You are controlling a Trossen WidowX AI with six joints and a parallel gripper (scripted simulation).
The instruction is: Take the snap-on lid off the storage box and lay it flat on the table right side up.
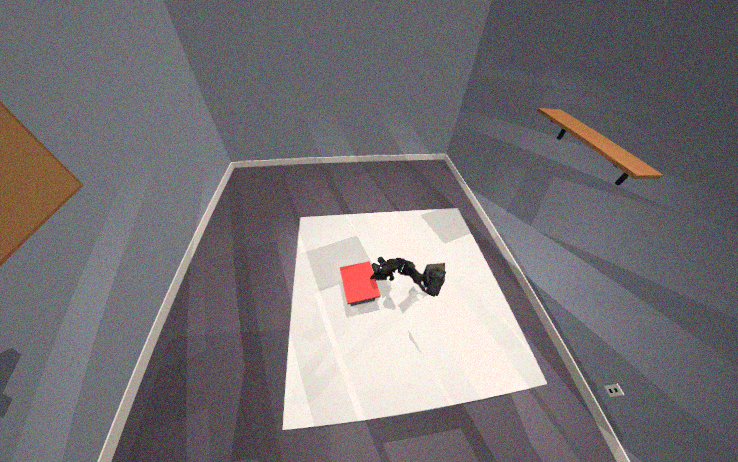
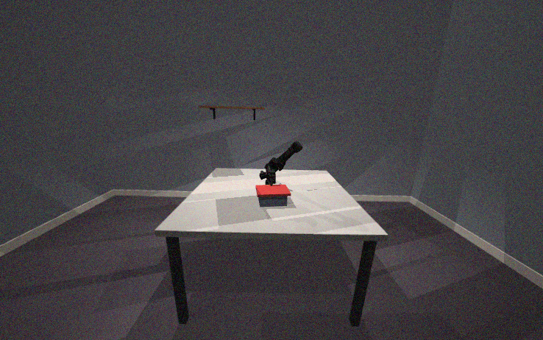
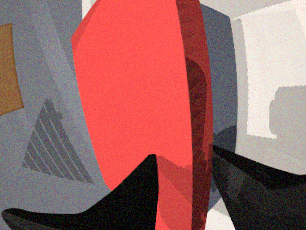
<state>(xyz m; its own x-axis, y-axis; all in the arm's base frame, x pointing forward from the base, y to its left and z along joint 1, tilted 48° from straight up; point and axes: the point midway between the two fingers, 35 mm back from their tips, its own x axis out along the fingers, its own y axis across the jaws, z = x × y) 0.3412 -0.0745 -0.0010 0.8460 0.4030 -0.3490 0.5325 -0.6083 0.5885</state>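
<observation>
My gripper tip is 8 cm short of the red lid and 1 cm below it. Round my gripper tip: storage box 8 cm ahead, 4 cm below.
</observation>
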